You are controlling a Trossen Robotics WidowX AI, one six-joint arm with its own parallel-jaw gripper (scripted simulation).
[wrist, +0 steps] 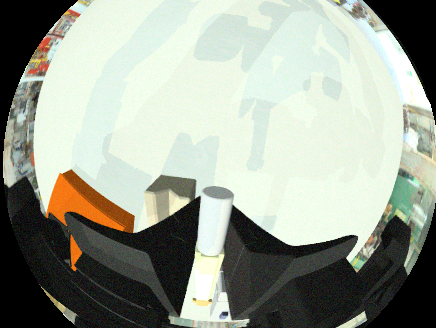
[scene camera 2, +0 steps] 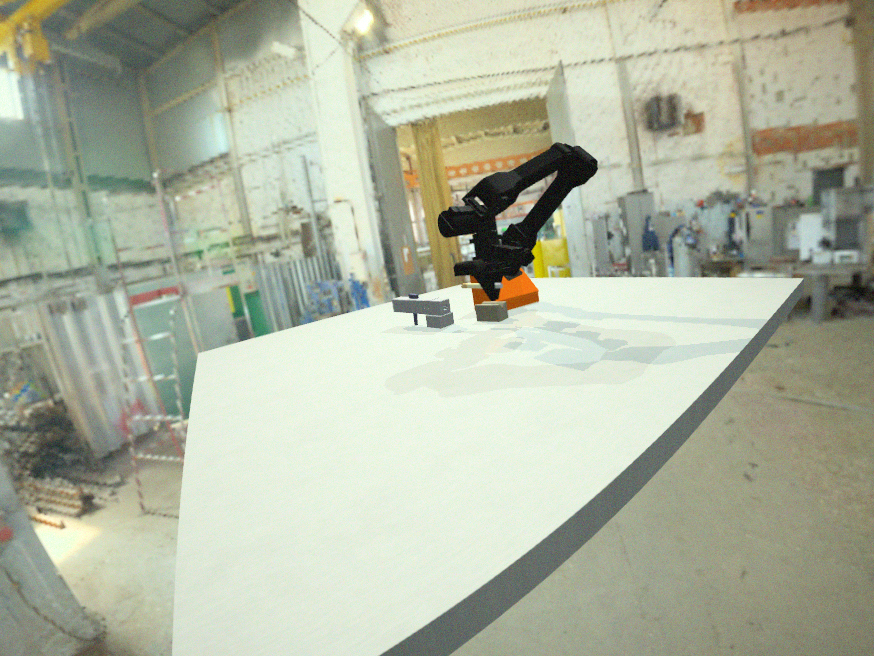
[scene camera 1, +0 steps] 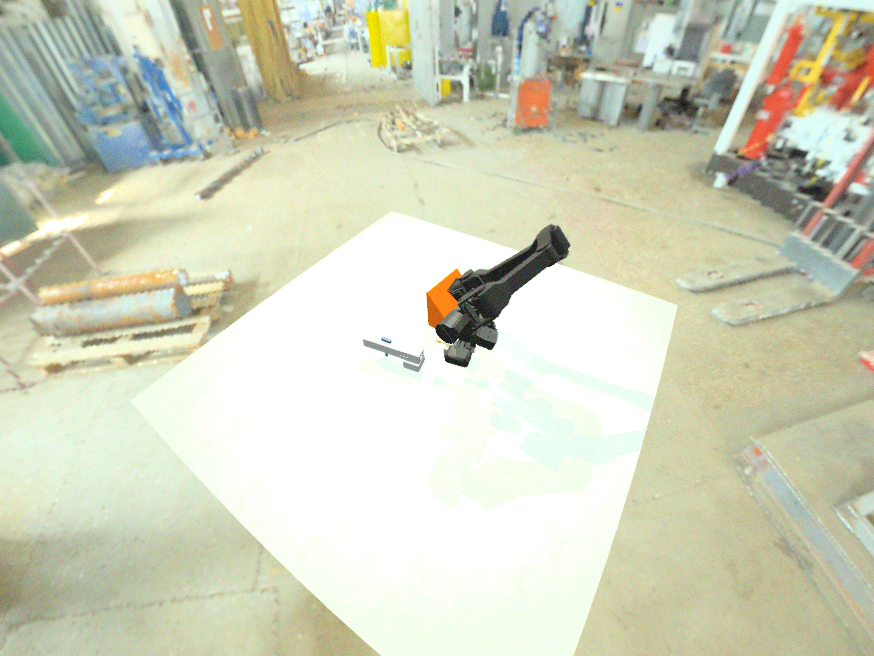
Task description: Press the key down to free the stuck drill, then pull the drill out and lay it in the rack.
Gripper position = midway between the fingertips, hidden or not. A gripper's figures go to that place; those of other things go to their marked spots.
Scene:
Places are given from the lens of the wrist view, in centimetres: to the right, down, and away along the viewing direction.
my gripper (wrist: 211,203): -1, 2, 9
drill (wrist: 216,202): 0, 1, 5

